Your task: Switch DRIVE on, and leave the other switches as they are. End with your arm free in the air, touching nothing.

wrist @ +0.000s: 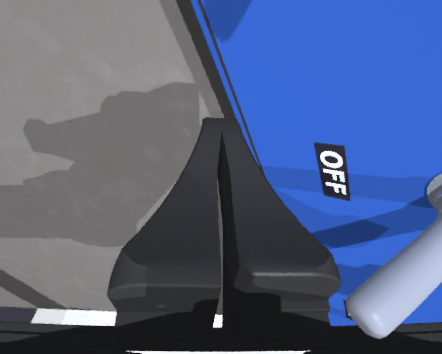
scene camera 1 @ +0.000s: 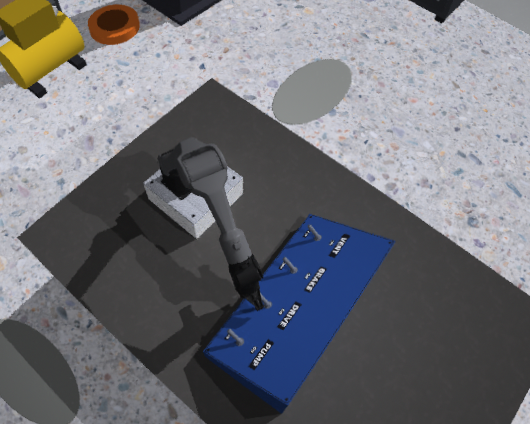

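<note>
A blue switch panel [scene camera 1: 327,320] [wrist: 350,75] carries levers marked PUMP, DRIVE, BRAKE and VENT. The DRIVE lever [scene camera 1: 267,302] is partly hidden by my gripper [scene camera 1: 259,306] [wrist: 220,121] in the scene view. The visible part leans toward the panel's near-arm edge, the OFF side. In the wrist view a grey lever [wrist: 400,275], apparently DRIVE, stands right of my fingers, with an OFF label [wrist: 332,171] nearby. My gripper is shut and empty, its tips over the panel's edge beside that lever. I cannot tell whether they touch. The PUMP lever [scene camera 1: 235,337], BRAKE lever [scene camera 1: 290,265] and VENT lever [scene camera 1: 314,233] lean toward OFF.
The arm stands on a pale speckled base block [scene camera 1: 200,225] on the dark mat [scene camera 1: 425,320]. The PUMP and BRAKE levers stand on either side of DRIVE. An orange ring [scene camera 1: 122,35] and a yellow cylindrical object [scene camera 1: 45,55] lie far off at the upper left.
</note>
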